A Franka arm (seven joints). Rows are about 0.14 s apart.
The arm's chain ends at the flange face. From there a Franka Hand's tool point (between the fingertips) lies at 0.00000 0.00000 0.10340 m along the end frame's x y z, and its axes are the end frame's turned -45 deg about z.
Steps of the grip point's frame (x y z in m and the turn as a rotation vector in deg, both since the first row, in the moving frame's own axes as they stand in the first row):
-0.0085, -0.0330, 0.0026, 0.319, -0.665, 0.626
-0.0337, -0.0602, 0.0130, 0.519, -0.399, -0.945
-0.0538, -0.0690, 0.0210, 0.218, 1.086, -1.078
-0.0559, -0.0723, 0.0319, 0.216, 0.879, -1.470
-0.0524, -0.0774, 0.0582, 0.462, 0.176, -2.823
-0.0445, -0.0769, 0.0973, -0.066, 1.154, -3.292
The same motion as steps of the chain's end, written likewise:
-0.0281, -0.0178, 0.0026, -0.245, -0.696, 0.626
-0.0652, -0.0186, 0.0130, 0.085, -0.649, -0.945
-0.0879, -0.0091, 0.0210, 0.922, 0.614, -1.078
-0.0915, -0.0102, 0.0319, 0.774, 0.469, -1.470
-0.0914, -0.0169, 0.0582, 0.451, -0.202, -2.823
-0.0874, -0.0215, 0.0973, 0.769, 0.863, -3.292

